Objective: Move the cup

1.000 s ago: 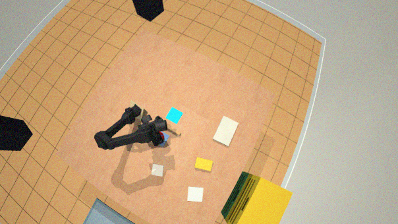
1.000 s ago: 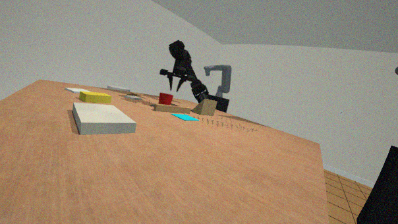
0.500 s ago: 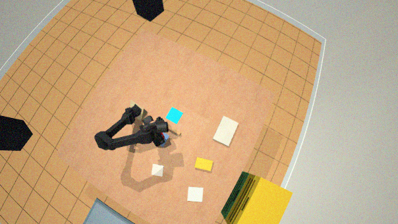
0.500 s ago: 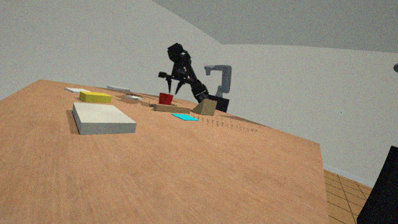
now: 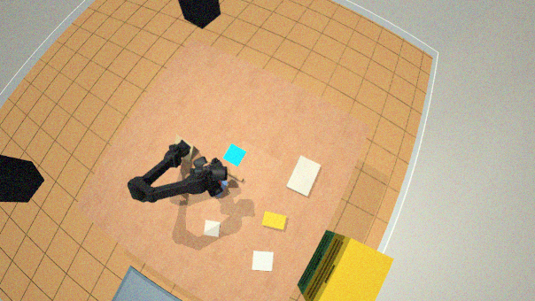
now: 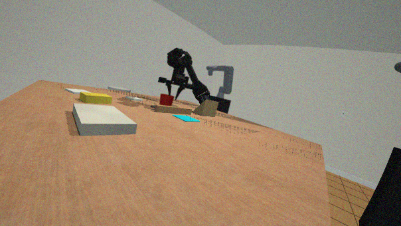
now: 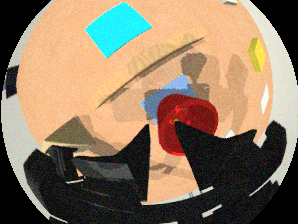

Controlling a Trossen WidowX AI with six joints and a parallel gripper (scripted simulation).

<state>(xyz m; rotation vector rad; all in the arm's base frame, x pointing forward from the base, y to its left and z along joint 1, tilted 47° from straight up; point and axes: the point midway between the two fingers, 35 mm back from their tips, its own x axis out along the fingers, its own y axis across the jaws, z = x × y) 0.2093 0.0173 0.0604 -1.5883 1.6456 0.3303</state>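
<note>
The red cup lies 30 mm ahead of my gripper tip, 20 mm to the right of it and 20 mm below it. Round my gripper tip: blue pad 70 mm below, 30 mm ahead, 10 mm to the right; then cyan pad 170 mm to the left, 70 mm below; then wooden bar 80 mm to the left, 50 mm below, 20 mm ahead.
</note>
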